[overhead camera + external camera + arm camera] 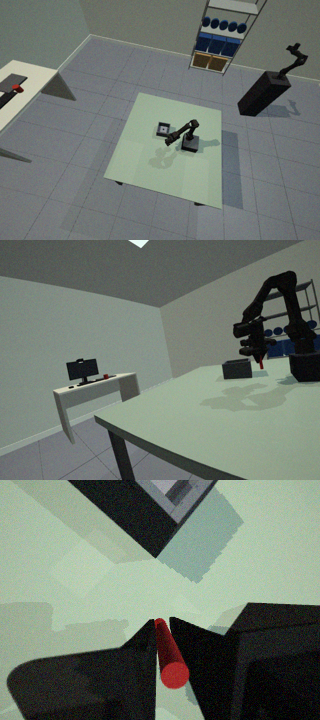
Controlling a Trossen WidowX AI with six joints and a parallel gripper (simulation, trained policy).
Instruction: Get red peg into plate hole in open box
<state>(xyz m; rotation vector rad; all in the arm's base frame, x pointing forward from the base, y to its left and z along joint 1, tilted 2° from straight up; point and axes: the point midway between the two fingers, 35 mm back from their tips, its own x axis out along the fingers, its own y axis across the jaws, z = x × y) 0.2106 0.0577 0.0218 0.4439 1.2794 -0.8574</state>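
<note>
Now: the plate 11 cm ahead of my gripper tip, 16 cm to the right of it and 5 cm below it. The rest, counted from my gripper tip: grey box 11 cm ahead, 16 cm to the right, 7 cm below; red peg 1 cm behind, 1 cm to the left, 1 cm above.
</note>
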